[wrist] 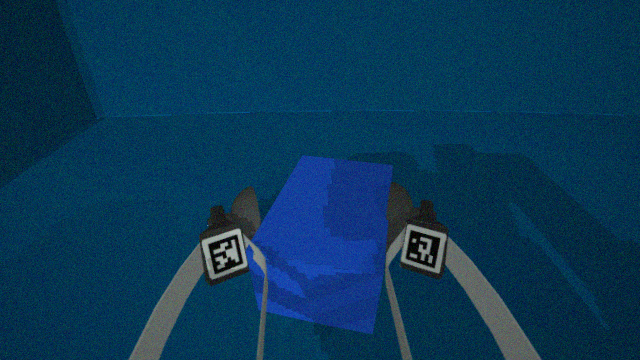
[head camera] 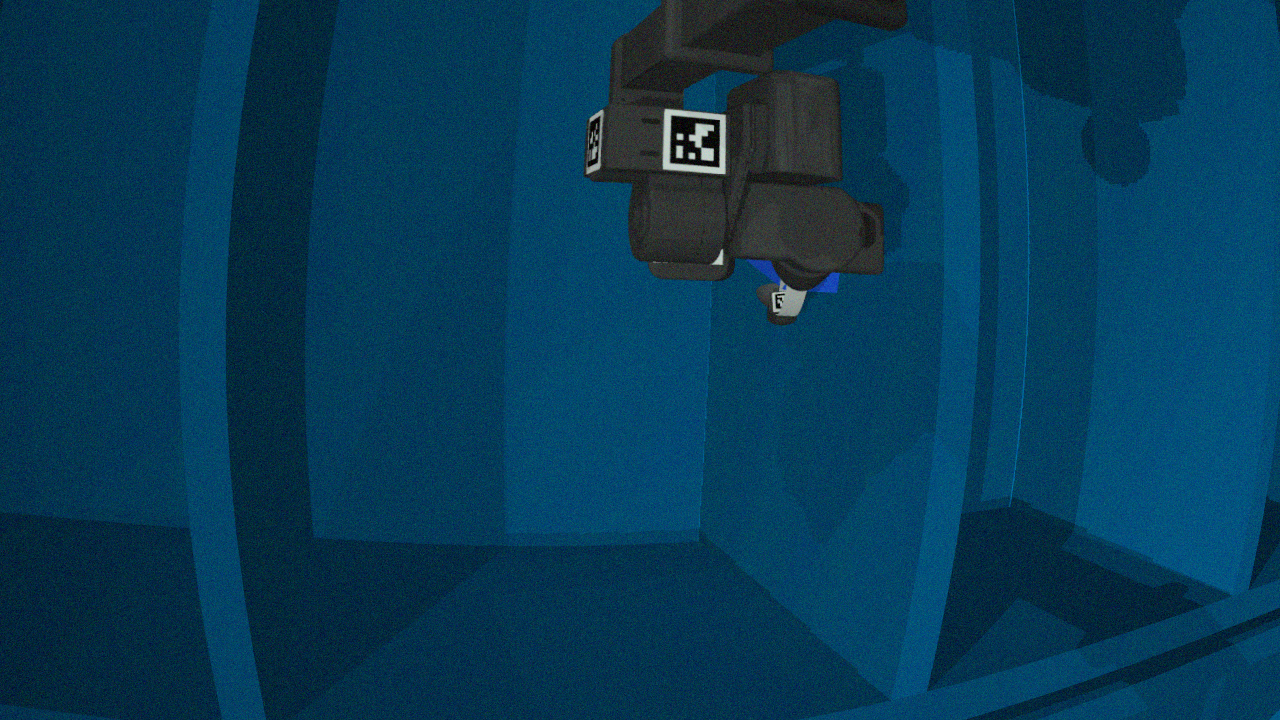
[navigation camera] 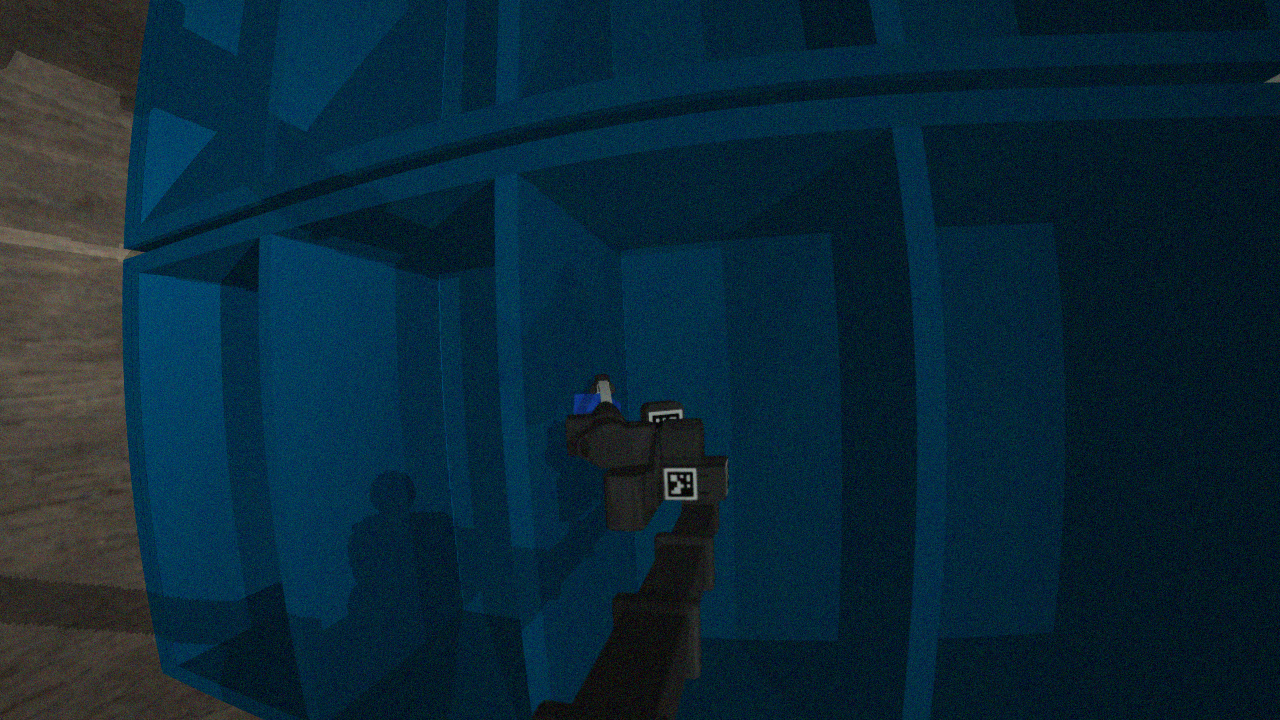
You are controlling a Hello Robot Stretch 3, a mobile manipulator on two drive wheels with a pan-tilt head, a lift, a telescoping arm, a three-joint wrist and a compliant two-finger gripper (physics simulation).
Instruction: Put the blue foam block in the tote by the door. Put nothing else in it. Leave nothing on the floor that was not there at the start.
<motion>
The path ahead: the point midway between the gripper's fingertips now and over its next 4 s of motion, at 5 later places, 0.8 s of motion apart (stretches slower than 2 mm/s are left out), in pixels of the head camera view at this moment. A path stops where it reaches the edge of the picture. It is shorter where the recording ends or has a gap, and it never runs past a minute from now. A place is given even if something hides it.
My gripper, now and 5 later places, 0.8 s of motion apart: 780, 244; 735, 241; 736, 240; 791, 238; 870, 237; 950, 237
</motion>
